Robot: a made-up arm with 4 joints. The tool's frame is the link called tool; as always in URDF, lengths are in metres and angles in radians. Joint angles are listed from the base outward.
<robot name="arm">
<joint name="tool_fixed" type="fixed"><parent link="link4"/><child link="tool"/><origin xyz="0 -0.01 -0.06" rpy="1.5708 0 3.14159"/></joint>
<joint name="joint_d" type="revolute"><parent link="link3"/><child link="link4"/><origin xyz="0.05 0.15 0.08" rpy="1.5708 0 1.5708"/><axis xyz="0 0 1"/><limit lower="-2.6" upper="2.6"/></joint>
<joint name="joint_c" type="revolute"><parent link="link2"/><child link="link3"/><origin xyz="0.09 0.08 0.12" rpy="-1.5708 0 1.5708"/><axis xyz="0 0 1"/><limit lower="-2.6" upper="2.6"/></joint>
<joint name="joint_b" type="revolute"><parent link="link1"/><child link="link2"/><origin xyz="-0.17 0.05 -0.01" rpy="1.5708 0 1.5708"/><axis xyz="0 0 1"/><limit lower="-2.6" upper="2.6"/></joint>
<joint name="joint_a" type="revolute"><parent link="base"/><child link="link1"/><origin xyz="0 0 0.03" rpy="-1.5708 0 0"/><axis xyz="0 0 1"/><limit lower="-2.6" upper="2.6"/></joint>
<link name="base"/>
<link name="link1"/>
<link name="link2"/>
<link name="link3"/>
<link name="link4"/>
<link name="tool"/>
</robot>
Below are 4 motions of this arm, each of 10 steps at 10 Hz.
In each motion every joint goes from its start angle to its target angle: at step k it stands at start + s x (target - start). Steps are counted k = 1, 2, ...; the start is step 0. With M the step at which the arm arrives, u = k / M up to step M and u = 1 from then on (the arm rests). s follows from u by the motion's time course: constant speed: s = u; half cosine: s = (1 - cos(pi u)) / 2; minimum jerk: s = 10 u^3 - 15 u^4 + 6 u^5.
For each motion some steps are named. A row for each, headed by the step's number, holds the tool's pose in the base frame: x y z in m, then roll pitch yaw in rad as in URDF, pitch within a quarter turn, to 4 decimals.
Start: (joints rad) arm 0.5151 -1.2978 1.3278 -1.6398
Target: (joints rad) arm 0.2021 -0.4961 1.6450 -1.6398
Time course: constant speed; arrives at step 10
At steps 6, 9, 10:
6: -0.0489 -0.0581 0.0335 0.4073 -0.7690 1.2417
9: -0.0390 -0.0649 0.0132 0.5017 -1.0154 1.1715
10: -0.0351 -0.0662 0.0064 0.5422 -1.0985 1.1455

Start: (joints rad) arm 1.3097 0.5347 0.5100 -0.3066
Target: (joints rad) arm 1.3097 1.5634 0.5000 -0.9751
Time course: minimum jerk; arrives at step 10
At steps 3, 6, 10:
3: -0.1069 0.0025 0.1801 0.9006 0.6665 0.1007
6: -0.0957 0.0070 0.1809 0.8774 0.4874 -0.6555
10: -0.0890 0.0056 0.1817 0.8545 0.4166 -1.1267

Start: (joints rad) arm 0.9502 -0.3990 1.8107 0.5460
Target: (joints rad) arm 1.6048 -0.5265 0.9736 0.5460
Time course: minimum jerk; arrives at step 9
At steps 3, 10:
3: -0.0461 -0.0853 0.0398 1.2561 0.3414 2.5022
10: -0.0345 -0.0660 0.1602 1.9255 0.4701 2.7381

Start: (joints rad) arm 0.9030 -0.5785 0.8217 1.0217
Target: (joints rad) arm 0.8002 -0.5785 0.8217 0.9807
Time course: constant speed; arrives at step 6
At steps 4, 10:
4: -0.1304 -0.0543 0.1150 2.4340 1.1040 -2.8619
10: -0.1333 -0.0543 0.1103 2.4373 1.1473 -2.8627

